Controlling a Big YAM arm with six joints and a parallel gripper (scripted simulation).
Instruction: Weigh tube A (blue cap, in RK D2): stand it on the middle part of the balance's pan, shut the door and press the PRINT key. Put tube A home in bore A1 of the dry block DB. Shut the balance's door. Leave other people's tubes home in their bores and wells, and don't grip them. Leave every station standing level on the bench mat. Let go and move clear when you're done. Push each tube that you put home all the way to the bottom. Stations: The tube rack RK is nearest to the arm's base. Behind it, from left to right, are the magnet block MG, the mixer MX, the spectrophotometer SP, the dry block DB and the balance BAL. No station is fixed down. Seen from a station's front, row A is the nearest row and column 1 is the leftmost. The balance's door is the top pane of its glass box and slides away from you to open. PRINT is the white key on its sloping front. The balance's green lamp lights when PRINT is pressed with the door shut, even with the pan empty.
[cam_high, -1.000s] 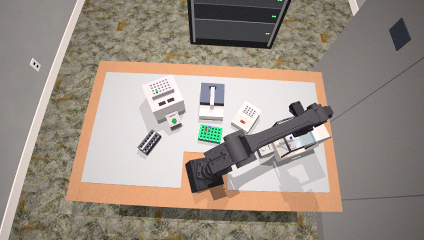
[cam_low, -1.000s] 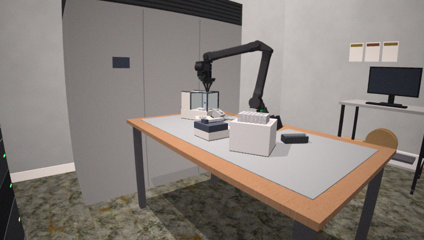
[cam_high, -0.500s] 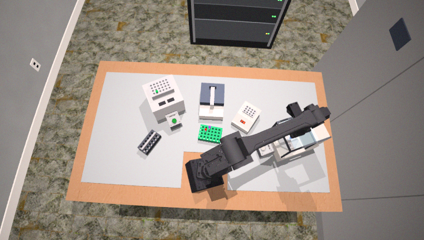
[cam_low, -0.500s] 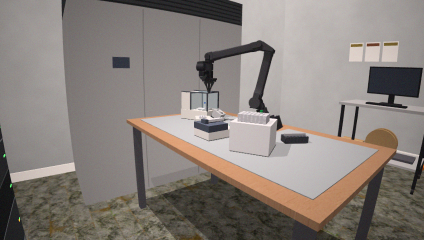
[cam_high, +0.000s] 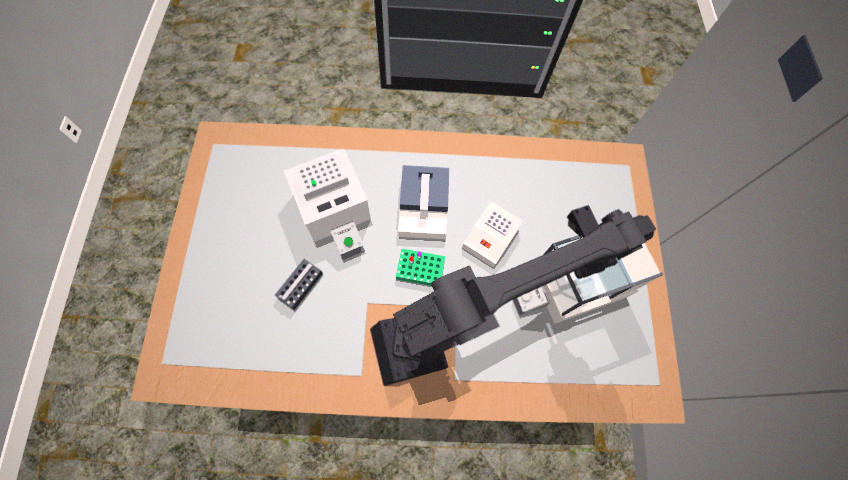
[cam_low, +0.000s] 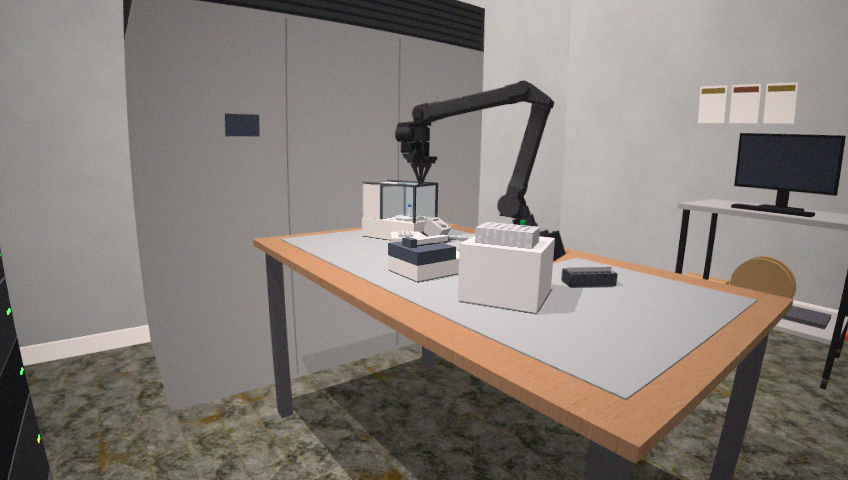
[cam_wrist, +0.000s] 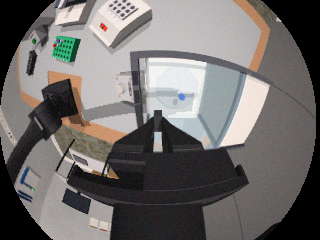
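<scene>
Now: hand 15 cm above the white print key, 9 cm to the right of it and 4 cm past it. Round my hand: balance door 3 cm to the right, 1 cm below, 1 cm ahead; green rack RK 38 cm to the left, 21 cm below, 3 cm ahead; dry block DB 19 cm below, 18 cm to the left, 15 cm ahead.
</scene>
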